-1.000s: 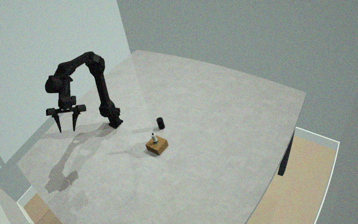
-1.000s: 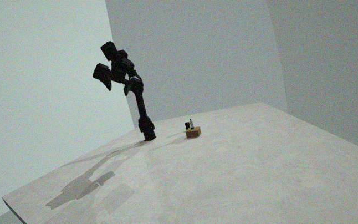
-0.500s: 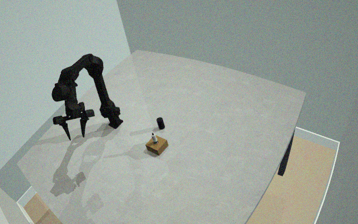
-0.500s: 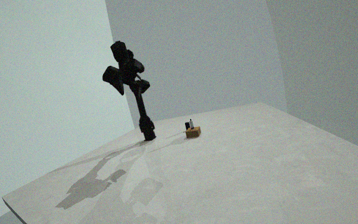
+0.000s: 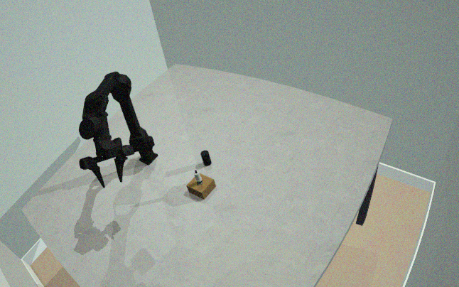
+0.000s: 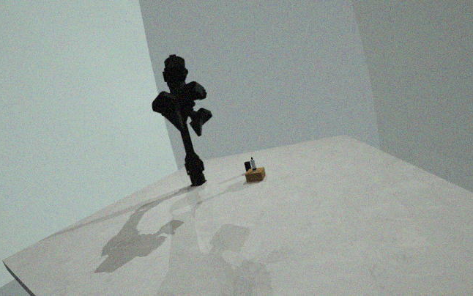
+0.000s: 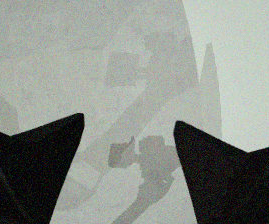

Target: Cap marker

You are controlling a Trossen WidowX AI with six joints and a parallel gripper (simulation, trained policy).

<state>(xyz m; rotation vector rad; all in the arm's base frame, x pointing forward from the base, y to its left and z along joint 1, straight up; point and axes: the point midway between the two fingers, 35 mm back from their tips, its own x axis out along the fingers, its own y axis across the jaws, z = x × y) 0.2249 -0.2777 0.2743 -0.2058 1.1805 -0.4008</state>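
Right now the black marker cap is 1 cm ahead of my gripper tip, 38 cm to the left of it and 22 cm below it. Round my gripper tip: tan holder block: 7 cm ahead, 27 cm to the left, 23 cm below.
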